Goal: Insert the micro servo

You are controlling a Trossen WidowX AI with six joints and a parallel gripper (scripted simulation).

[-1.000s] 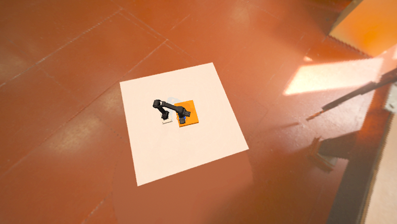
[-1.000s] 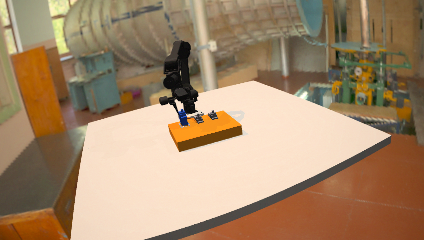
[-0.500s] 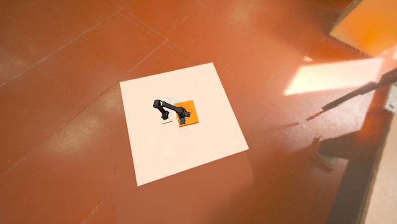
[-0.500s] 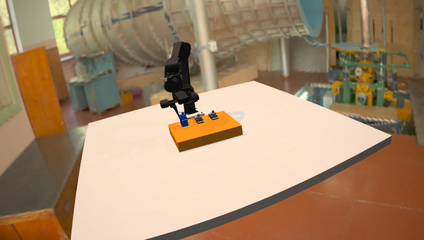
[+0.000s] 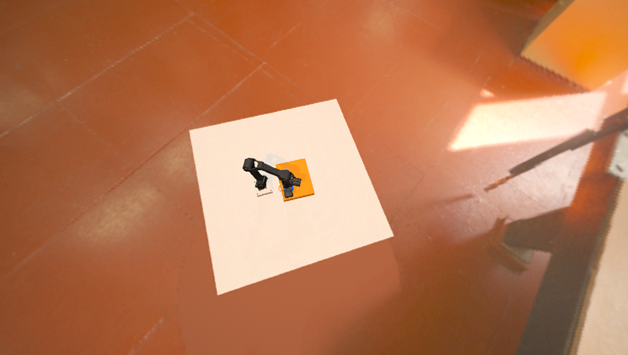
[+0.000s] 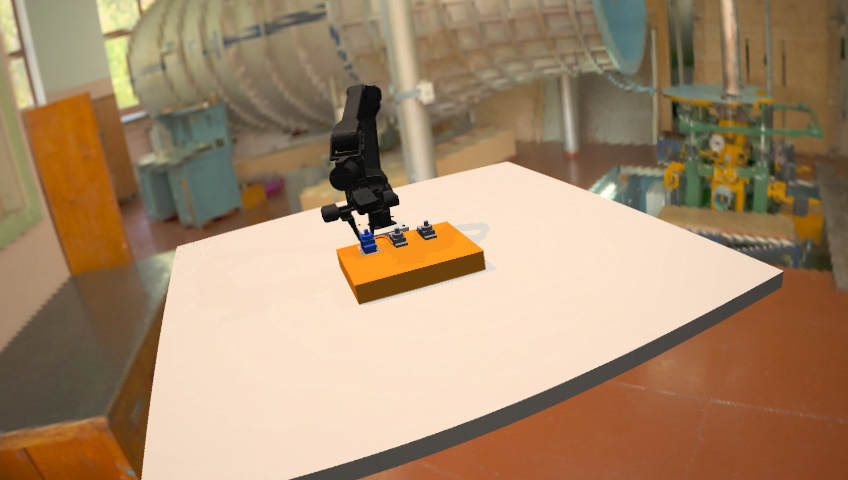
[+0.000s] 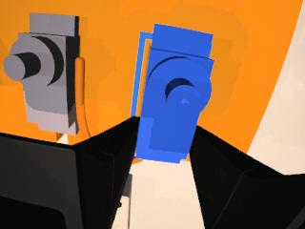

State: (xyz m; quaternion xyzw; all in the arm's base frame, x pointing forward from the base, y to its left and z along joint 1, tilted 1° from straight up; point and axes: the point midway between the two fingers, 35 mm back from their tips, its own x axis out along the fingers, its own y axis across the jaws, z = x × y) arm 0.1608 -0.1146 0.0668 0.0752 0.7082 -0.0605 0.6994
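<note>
Now: the orange deck 13 cm ahead of my gripper tip, 5 cm to the left of it and 5 cm below it.
</note>
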